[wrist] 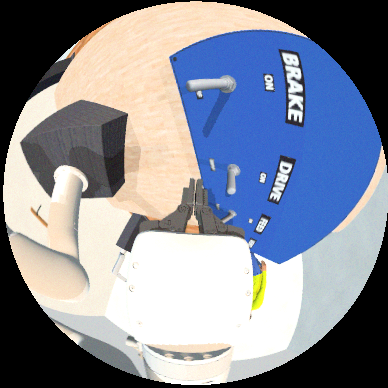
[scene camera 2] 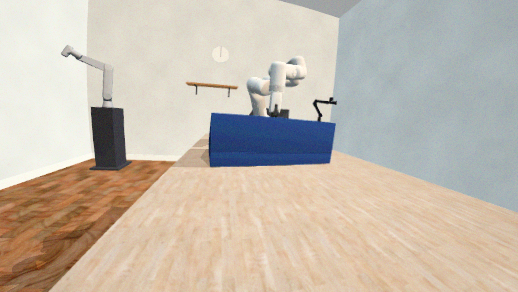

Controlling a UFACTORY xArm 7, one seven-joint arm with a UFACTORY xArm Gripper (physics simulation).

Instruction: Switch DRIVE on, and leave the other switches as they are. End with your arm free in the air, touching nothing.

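Pixels of known places: gripper, fingertip midpoint: (wrist: pixel 194 185); arm's base at its link origin: (wrist: pixel 70 179).
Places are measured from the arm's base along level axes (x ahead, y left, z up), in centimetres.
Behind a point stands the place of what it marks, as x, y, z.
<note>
The blue switch panel (scene camera 2: pixel 270 140) @[62.2, -14.2, -6.7] (wrist: pixel 320 165) @[53.2, 0.1, -2.2] carries the labelled levers. In the wrist view the DRIVE lever (wrist: pixel 231 181) @[42.7, -4.2, -3.5] points down the picture, alongside its labels, not clearly toward ON or OFF. The BRAKE lever (wrist: pixel 207 84) @[40.7, 6.9, -4.3] leans left to its OFF side. The small FEED lever (wrist: pixel 229 217) @[43.2, -16.5, -5.5] slants down and left, partly hidden by the gripper. My gripper (wrist: pixel 194 185) @[37.9, -4.5, -2.7] is shut and empty; its fingertips are left of the DRIVE lever at the panel's edge, with a gap in view. In the scene view the panel hides the levers and the fingertips.
A dark block (wrist: pixel 112 150) @[13.6, 0.0, -11.0] with a pale arm on it stands left in the wrist view. In the scene view another arm stands on a dark pedestal (scene camera 2: pixel 108 137) at left, and a small black arm (scene camera 2: pixel 318 107) is behind the panel's right end. The wooden table (scene camera 2: pixel 260 225) @[93.8, -26.3, -16.2] extends in front.
</note>
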